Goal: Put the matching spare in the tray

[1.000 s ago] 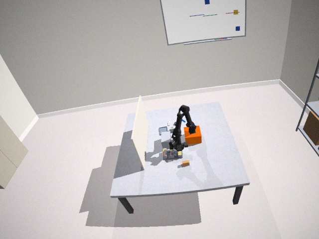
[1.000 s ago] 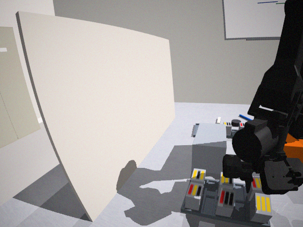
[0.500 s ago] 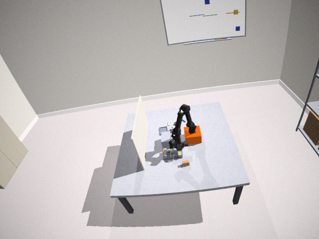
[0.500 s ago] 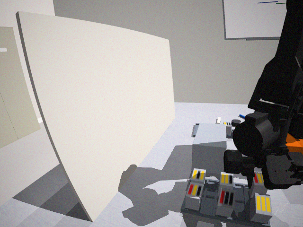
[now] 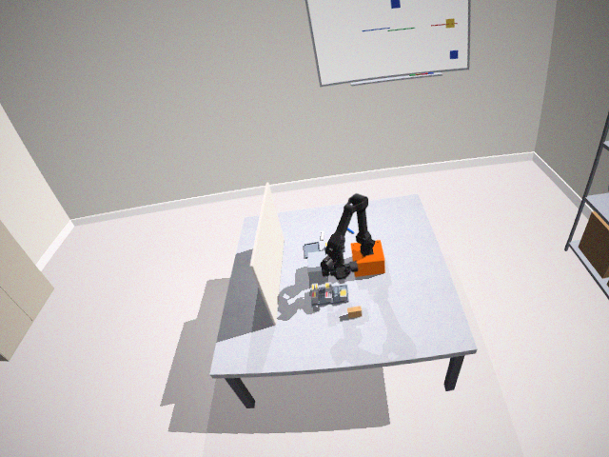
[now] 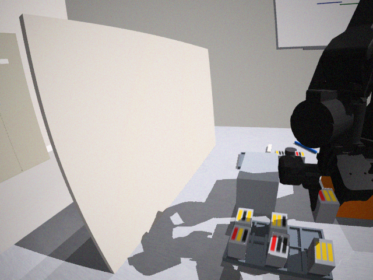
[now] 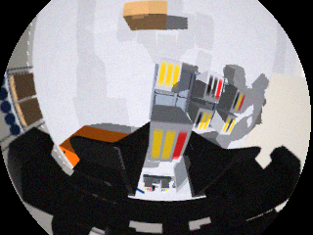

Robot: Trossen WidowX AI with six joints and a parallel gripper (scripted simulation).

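The grey tray is 390 mm to the right of my gripper tip, 100 mm ahead of it and 90 mm below it. From my gripper tip the other things lie so: grey spare block (20 mm above); then grey mounted unit (170 mm to the right, 100 mm ahead, 40 mm below); then brown block (180 mm to the left, 70 mm below, 20 mm behind).
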